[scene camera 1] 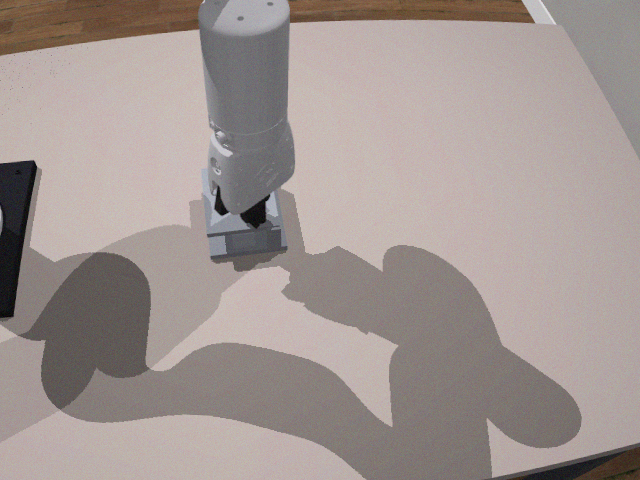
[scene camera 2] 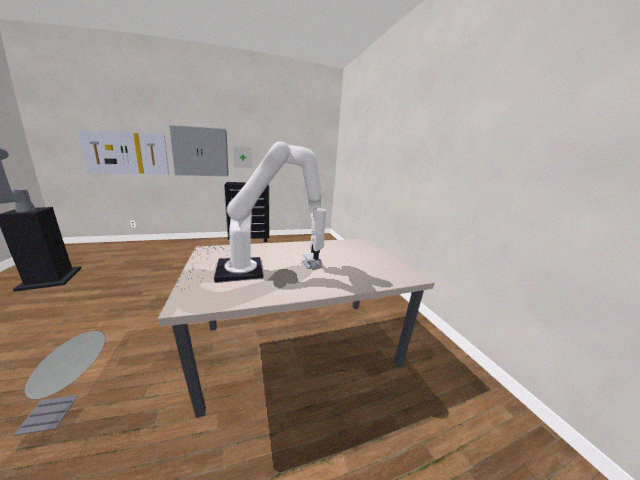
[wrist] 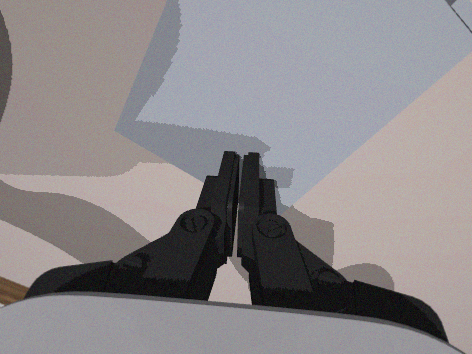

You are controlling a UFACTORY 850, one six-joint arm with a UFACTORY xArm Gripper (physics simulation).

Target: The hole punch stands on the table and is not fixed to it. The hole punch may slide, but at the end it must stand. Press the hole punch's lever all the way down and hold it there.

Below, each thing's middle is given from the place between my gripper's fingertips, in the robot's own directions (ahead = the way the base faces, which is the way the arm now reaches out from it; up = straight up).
Right now my hand is 1 cm past the flat lever (scene camera 1: 216, 225), 4 cm to the right of it and 1 cm above it. From my hand the other things lie so: hole punch (scene camera 1: 273, 239) (1 cm behind, 4 cm to the left, 3 cm below).
